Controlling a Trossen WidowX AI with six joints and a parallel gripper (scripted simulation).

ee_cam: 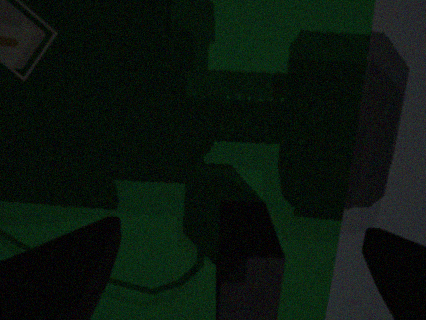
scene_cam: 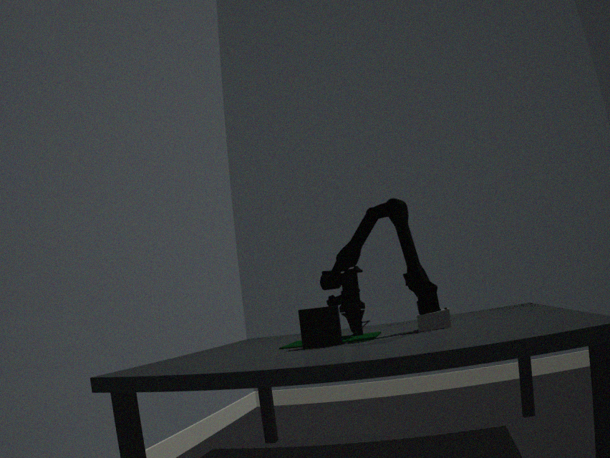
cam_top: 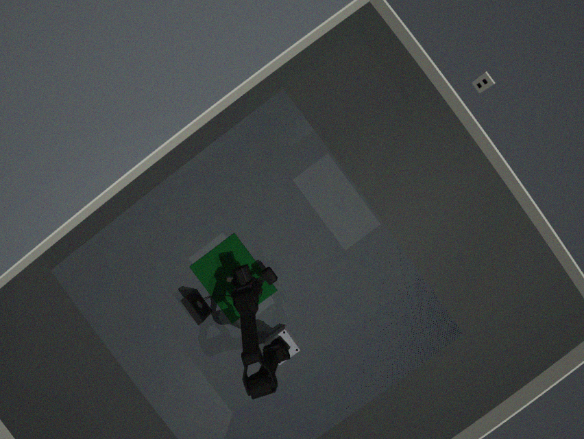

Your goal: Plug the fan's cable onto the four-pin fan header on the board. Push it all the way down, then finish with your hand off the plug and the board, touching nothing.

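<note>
My gripper tip is now 8 cm short of the green board, 7 cm to the right of it and 3 cm above it. Also, from my gripper tip: dark plug 1 cm behind; then black fan 10 cm ahead, 23 cm to the left, 4 cm above.
</note>
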